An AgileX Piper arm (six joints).
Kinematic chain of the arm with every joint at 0, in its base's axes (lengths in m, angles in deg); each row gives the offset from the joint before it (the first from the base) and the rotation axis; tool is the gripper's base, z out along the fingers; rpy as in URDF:
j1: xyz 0 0 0.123 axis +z
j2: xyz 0 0 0 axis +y
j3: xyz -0.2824 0 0.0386 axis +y
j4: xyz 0.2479 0 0.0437 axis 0.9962 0 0.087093
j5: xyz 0 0 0 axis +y
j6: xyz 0.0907 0 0.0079 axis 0.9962 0 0.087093
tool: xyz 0 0 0 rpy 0 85.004 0
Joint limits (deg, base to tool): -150..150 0..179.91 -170..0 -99.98..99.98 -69.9..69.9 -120..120
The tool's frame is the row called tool.
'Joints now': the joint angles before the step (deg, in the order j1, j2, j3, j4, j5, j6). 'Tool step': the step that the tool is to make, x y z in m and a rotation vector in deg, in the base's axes. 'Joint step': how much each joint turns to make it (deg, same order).
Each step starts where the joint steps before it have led.
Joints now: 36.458 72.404 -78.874 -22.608 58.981 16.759
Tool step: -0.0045 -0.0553 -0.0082 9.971 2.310 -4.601
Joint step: -16.938 -6.575 6.729 18.259 -5.081 -10.978
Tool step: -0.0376 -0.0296 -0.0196 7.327 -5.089 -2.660
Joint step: -9.016 -11.486 13.050 11.398 -8.261 -7.033
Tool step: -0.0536 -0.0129 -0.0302 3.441 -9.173 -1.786
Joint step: -2.275 -15.553 15.218 3.789 -9.141 -2.417
